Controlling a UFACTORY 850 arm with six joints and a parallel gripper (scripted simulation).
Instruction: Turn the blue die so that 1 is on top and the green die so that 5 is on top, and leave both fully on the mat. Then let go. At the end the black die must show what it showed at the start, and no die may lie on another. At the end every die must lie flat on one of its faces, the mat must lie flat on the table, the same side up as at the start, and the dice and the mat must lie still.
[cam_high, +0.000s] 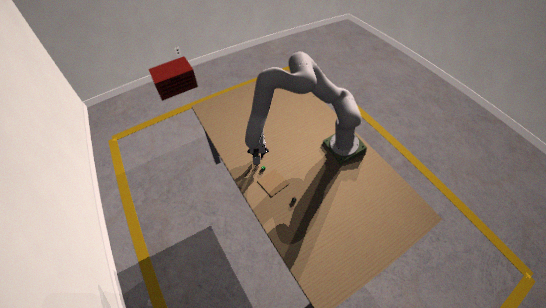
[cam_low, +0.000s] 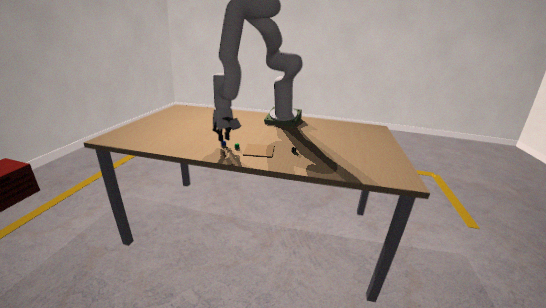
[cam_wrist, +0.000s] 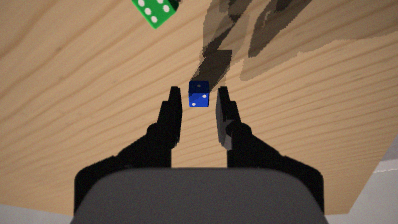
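Now: the blue die 1 cm to the right of my hand and 4 cm below it. The rest, counted from my hand: mat: 1 cm behind, 19 cm to the left, 4 cm below; black die: 7 cm behind, 35 cm to the left, 4 cm below; green die: 7 cm to the left, 4 cm below.
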